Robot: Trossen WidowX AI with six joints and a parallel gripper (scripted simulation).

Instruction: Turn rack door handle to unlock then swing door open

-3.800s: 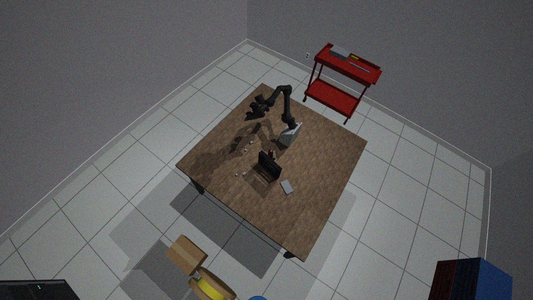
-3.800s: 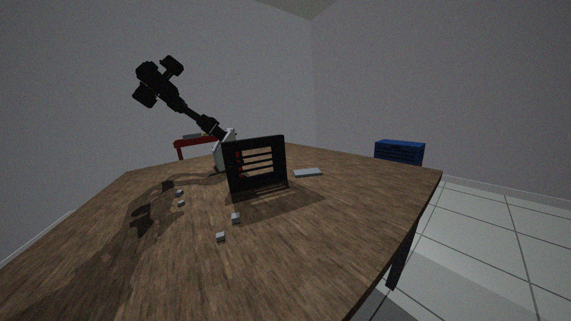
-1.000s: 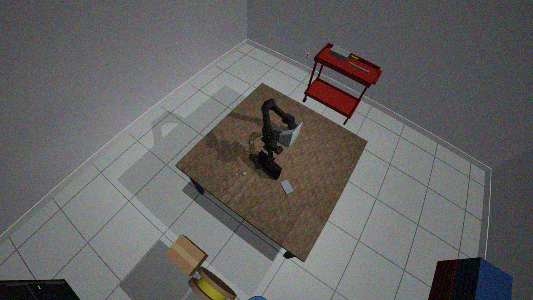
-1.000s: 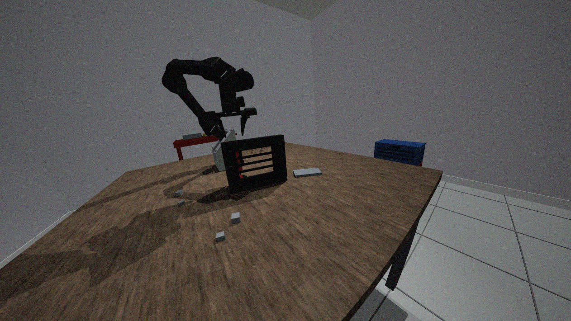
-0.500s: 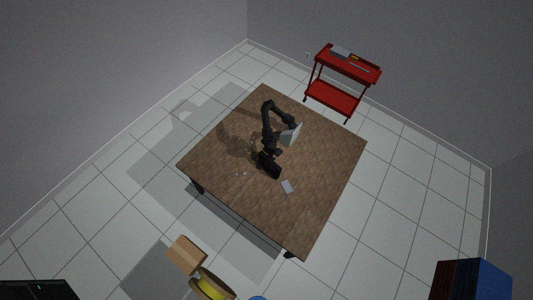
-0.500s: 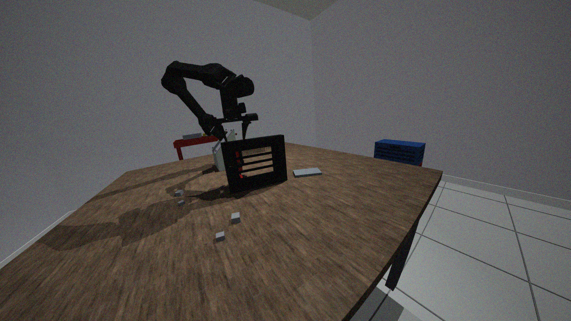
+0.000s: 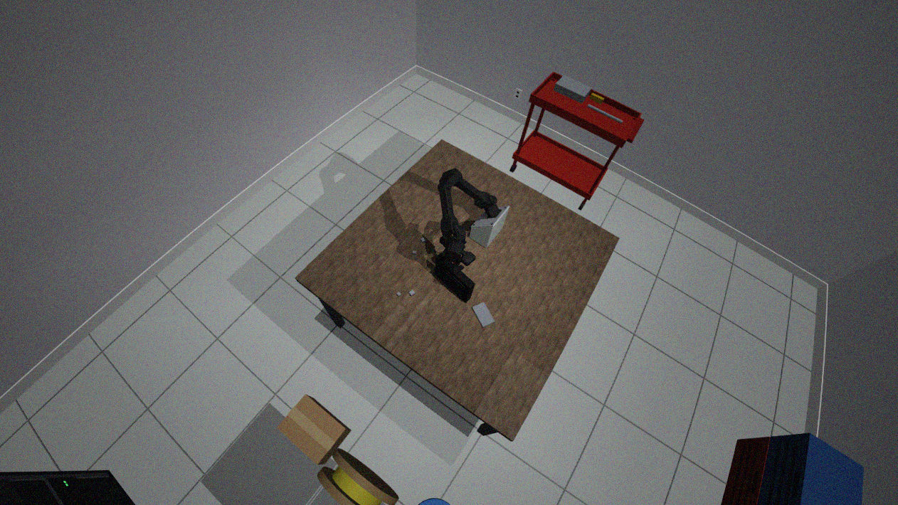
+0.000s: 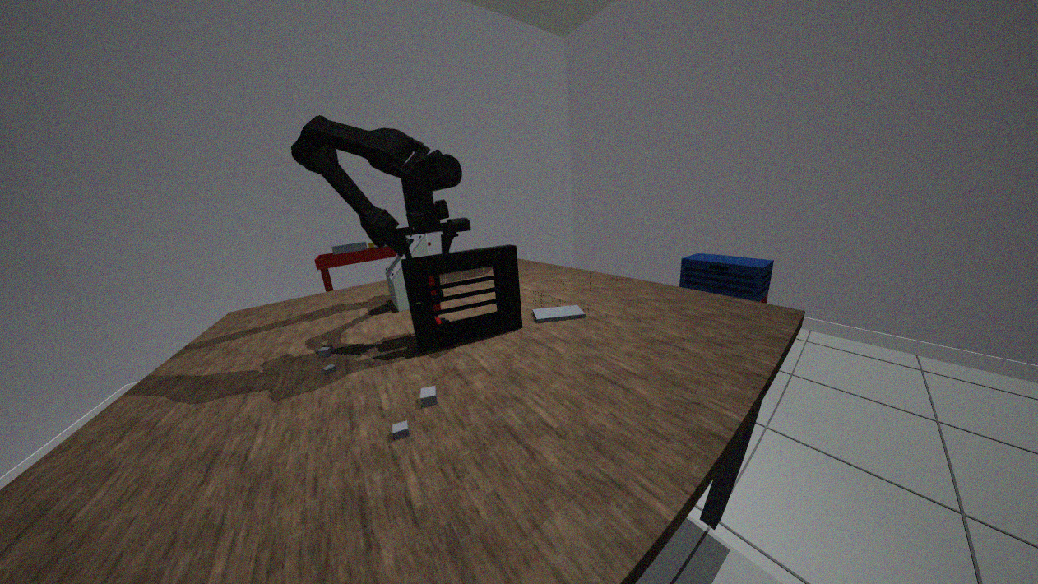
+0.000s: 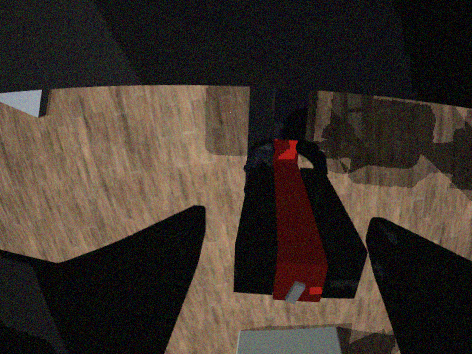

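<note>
The door handle is 40 mm below my gripper tip and 10 mm behind it. From my gripper tip the other things lie so: flat grey plate (260 mm to the left, 140 mm below, 110 mm ahead).
</note>
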